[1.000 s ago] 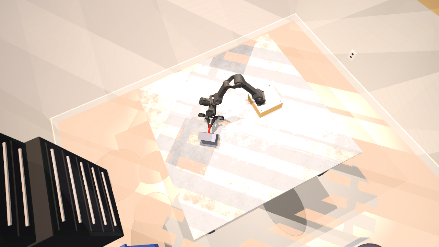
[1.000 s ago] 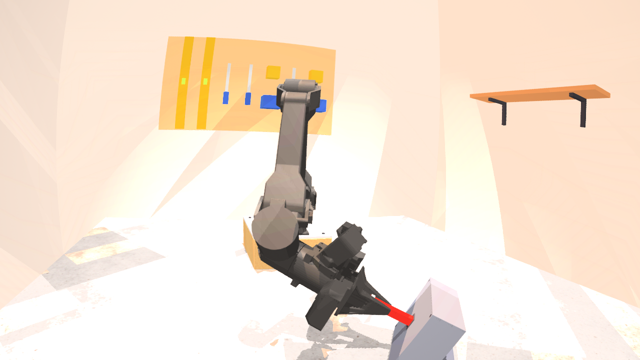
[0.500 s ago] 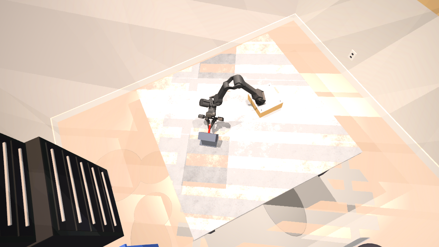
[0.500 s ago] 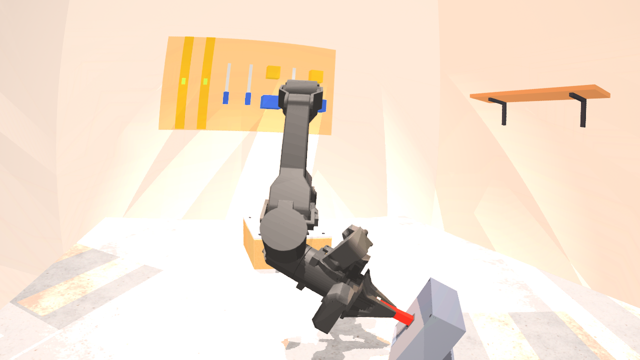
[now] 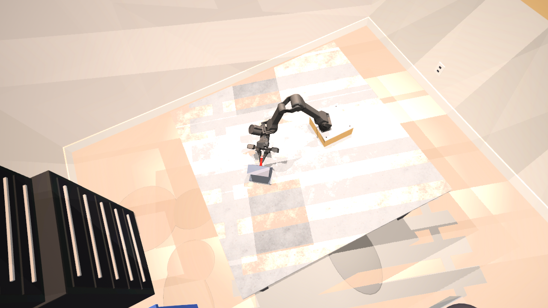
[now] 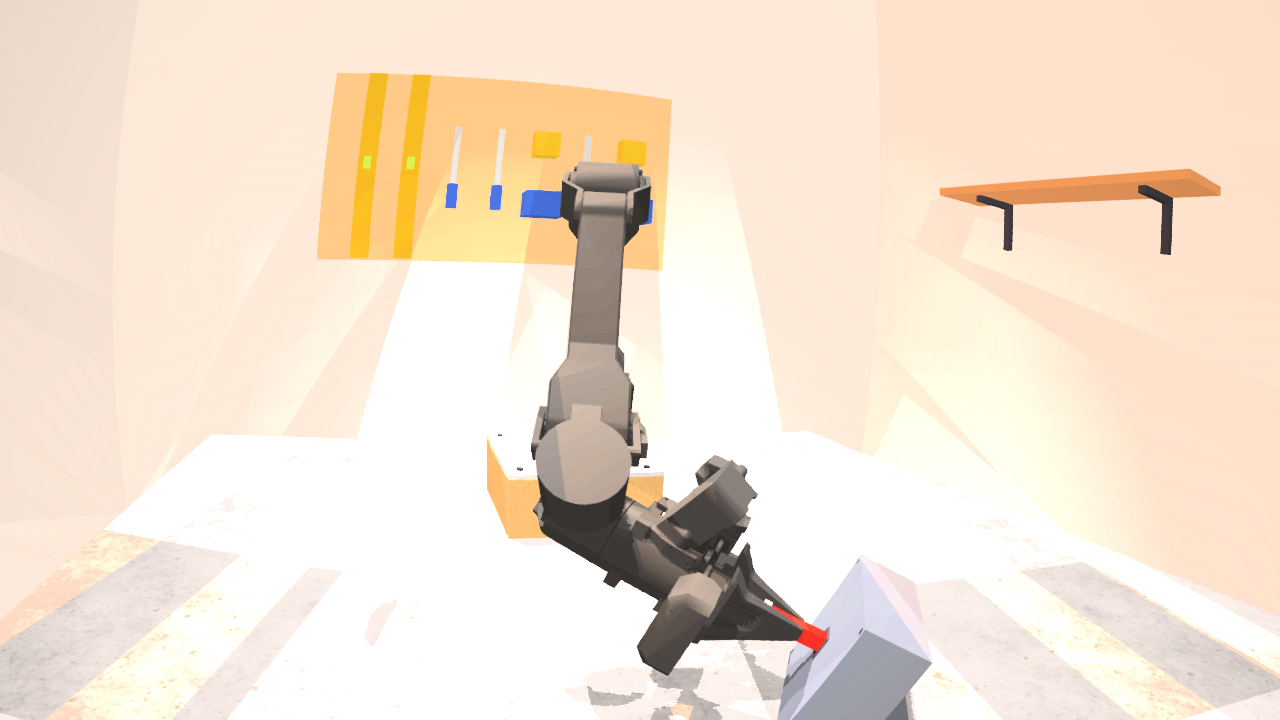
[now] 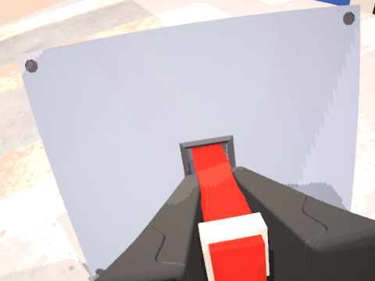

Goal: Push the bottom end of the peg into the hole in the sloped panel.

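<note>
Now: gripper tip 40 mm to the right of the sloped panel, 20 mm short of it and 20 mm above it. The rest, counted from my gripper tip: red square peg 10 mm to the right, 10 mm behind, 10 mm above.
</note>
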